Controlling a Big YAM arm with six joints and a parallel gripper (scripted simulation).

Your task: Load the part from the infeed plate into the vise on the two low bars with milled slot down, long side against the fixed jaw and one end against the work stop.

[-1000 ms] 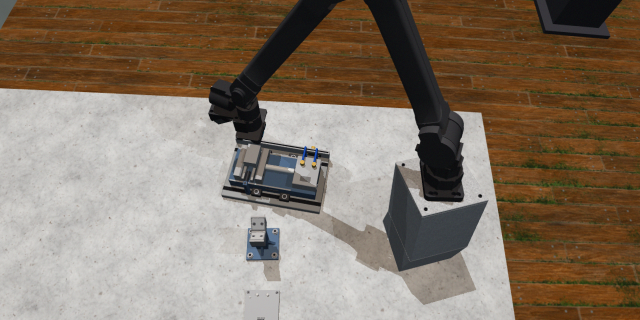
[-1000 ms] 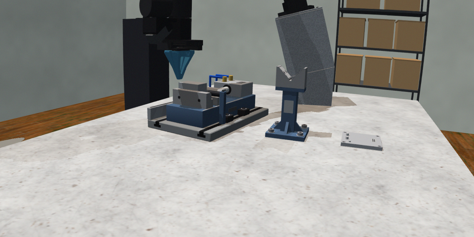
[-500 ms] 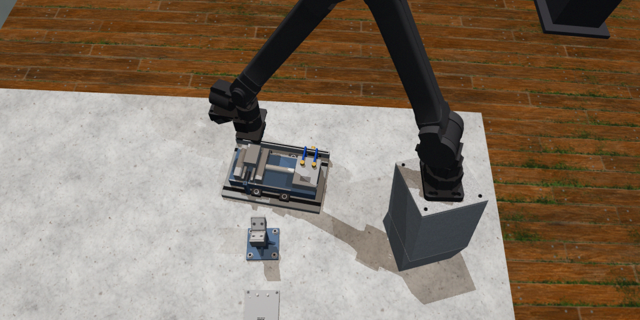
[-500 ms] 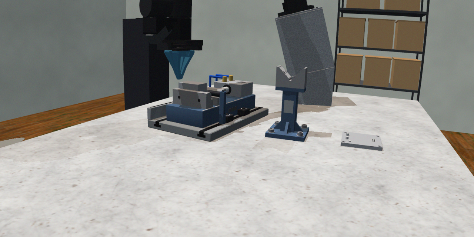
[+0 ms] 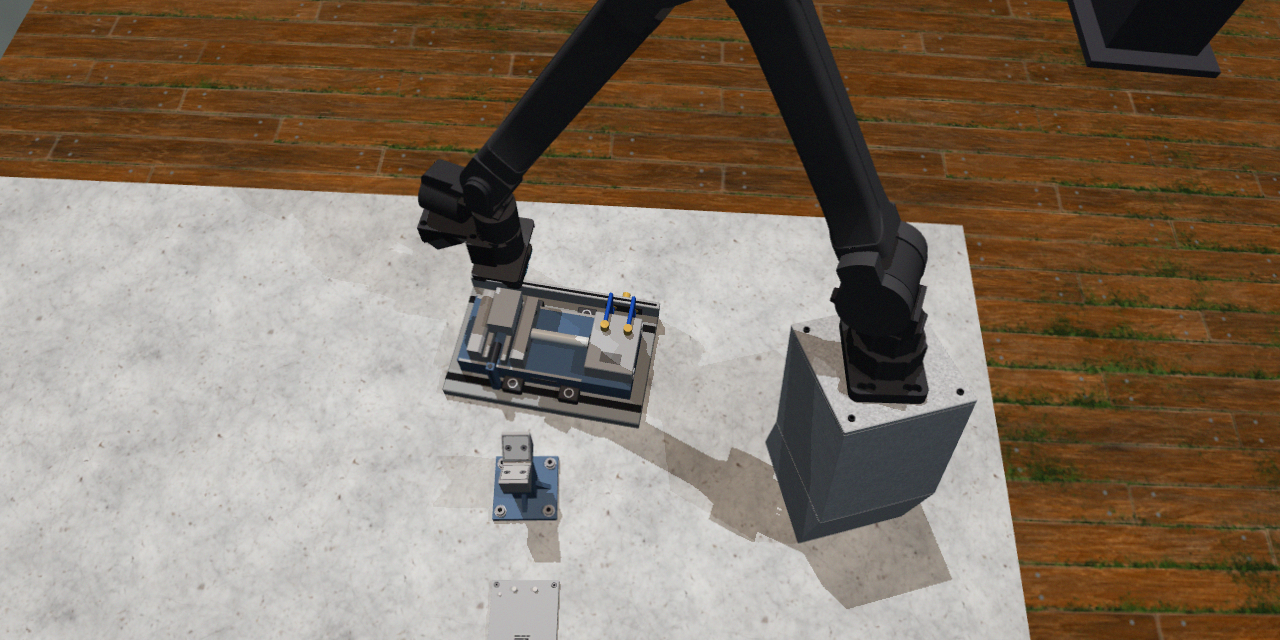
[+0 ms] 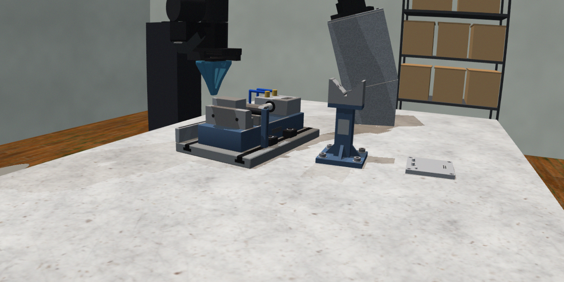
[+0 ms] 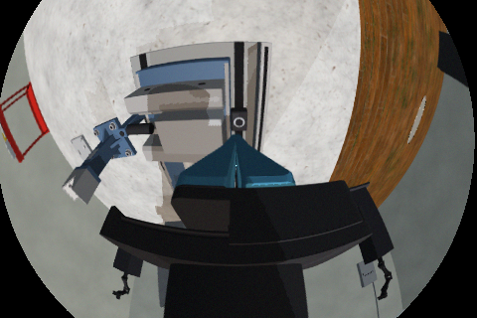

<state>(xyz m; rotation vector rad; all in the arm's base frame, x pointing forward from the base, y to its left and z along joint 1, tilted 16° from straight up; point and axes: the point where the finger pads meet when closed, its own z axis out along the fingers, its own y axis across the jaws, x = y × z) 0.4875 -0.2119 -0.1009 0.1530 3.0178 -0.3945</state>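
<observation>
Now: the grey part 1 cm ahead of my hand, 4 cm to the left of it and 3 cm below it. Round my hand: work stop (1 cm ahead, 11 cm to the left, 3 cm below); moving jaw (3 cm behind, 6 cm to the left, 4 cm below); fixed jaw (4 cm ahead, 6 cm to the left, 4 cm below).
</observation>
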